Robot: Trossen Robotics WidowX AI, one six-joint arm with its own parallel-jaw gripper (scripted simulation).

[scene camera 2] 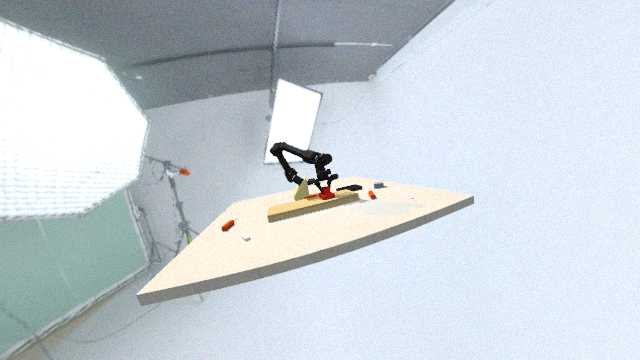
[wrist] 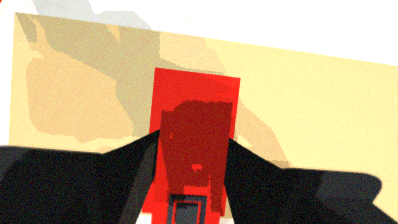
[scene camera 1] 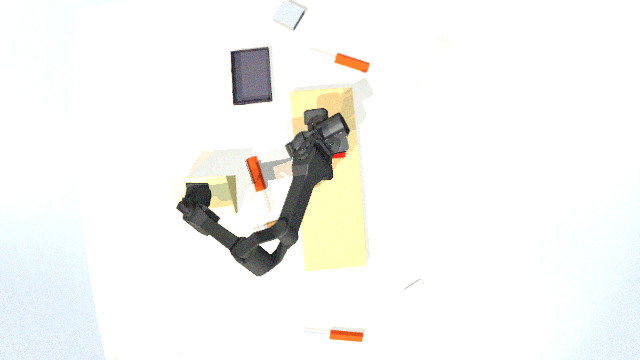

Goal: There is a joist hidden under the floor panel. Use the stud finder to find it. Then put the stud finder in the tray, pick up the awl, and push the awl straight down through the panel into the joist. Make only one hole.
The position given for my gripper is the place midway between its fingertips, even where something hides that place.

I see my gripper (scene camera 1: 326, 145), a stud finder (wrist: 196, 113) and a dark tray (scene camera 1: 250, 69).
My gripper shows as well in the wrist view (wrist: 192, 136).
